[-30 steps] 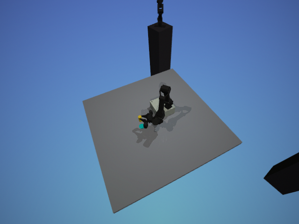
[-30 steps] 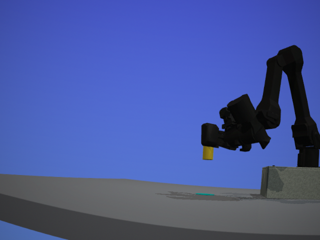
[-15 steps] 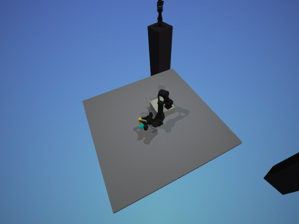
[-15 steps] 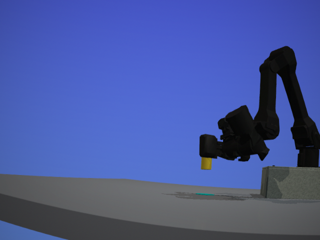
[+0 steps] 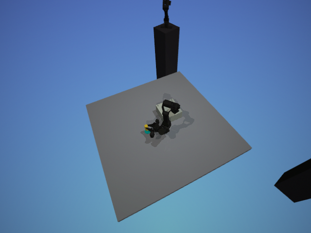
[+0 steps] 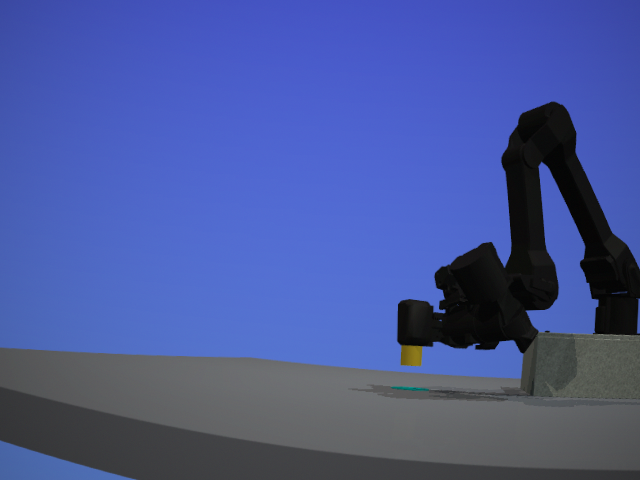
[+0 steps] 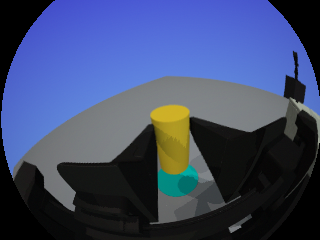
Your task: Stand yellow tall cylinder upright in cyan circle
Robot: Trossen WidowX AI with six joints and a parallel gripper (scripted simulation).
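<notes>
My gripper tip is now 90 mm above the cyan circle. The rest, counted from my gripper tip: yellow cylinder 20 mm below.
</notes>
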